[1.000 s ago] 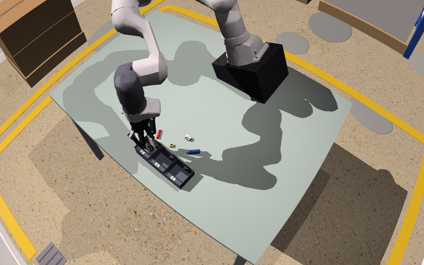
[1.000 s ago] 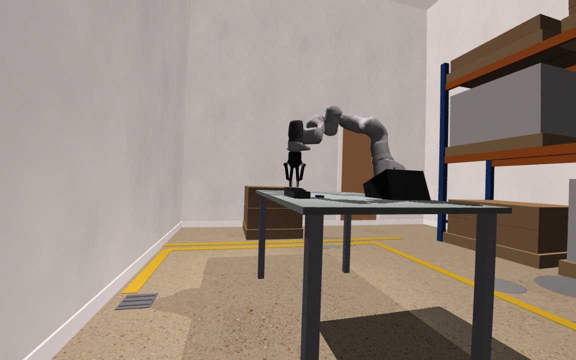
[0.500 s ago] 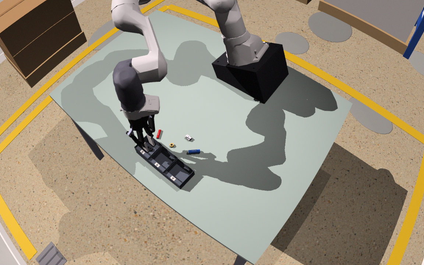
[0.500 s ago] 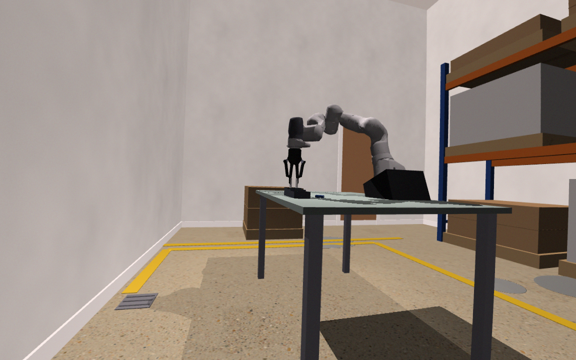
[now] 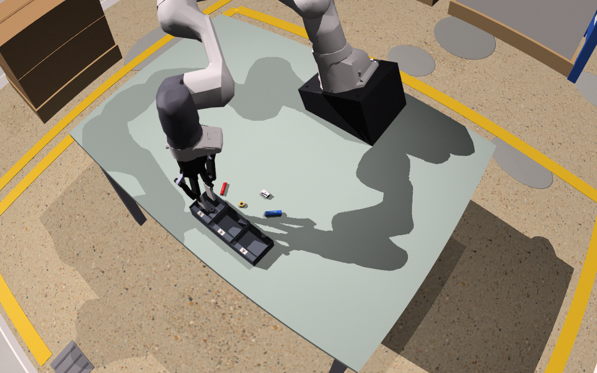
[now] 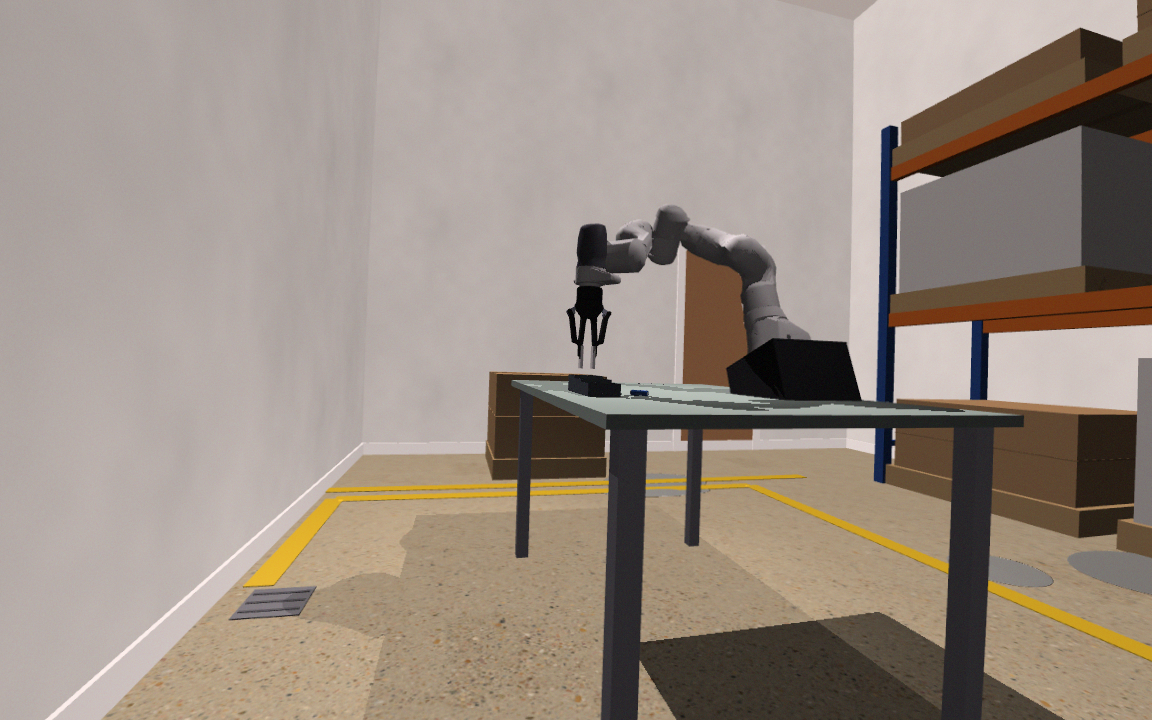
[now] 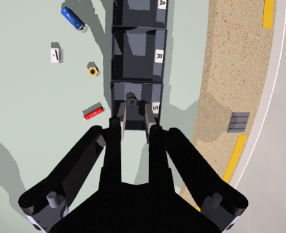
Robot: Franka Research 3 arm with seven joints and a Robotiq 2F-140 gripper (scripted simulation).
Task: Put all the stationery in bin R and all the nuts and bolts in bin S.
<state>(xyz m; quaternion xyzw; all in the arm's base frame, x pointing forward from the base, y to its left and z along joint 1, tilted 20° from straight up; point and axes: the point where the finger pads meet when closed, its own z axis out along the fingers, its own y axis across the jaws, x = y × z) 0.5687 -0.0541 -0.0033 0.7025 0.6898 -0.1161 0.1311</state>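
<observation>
My hand is 8 cm past the brass nut, 5 cm to the right of it and 9 cm above it. Round my hand: red cylinder (8 cm behind, 3 cm to the right, 9 cm below); then small white block (15 cm behind, 9 cm to the left, 9 cm below); then blue cylinder (11 cm behind, 14 cm to the left, 9 cm below).
</observation>
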